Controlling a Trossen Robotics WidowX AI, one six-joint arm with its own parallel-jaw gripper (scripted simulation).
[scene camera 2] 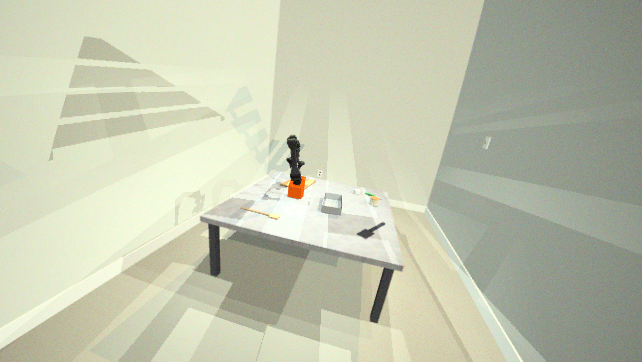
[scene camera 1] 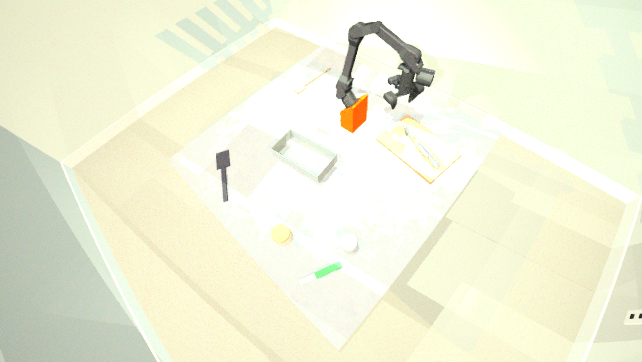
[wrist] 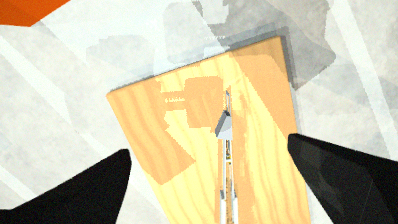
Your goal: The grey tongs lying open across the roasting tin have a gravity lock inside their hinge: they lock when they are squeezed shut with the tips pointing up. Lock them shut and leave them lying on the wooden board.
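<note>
My gripper (wrist: 210,148) is open, and there's nothing in it. There's also a wooden board (wrist: 169,119) here, and a roasting tin (scene camera 1: 310,158) too.
</note>
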